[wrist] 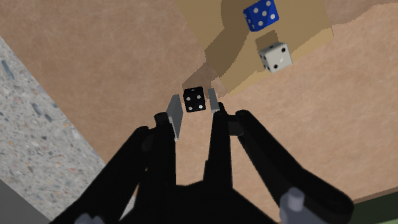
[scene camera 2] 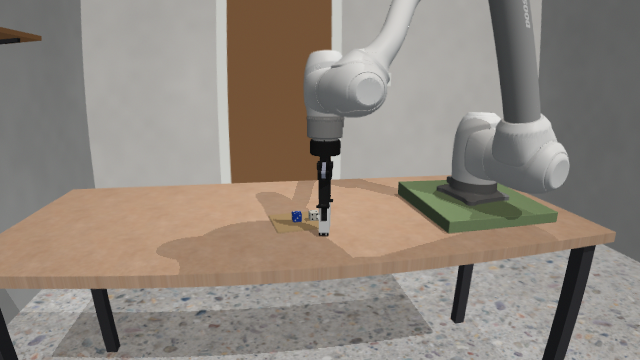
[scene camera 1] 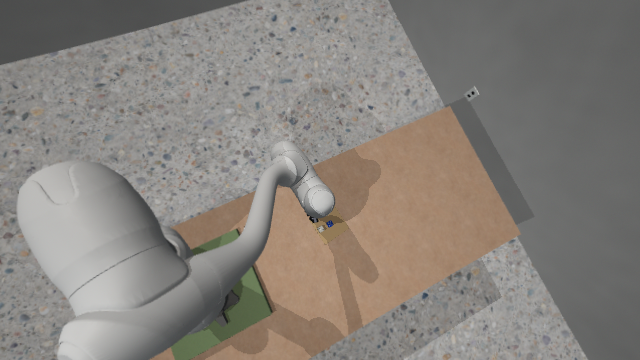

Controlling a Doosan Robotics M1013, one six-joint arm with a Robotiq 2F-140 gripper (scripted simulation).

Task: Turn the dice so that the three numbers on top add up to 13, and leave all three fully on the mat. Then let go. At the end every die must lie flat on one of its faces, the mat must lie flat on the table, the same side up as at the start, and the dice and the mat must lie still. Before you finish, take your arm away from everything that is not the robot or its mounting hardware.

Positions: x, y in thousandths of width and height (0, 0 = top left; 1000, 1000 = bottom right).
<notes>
I see my gripper (scene camera 2: 507, 638) and a white die (wrist: 695, 252).
My gripper also shows in the wrist view (wrist: 491, 453).
</notes>
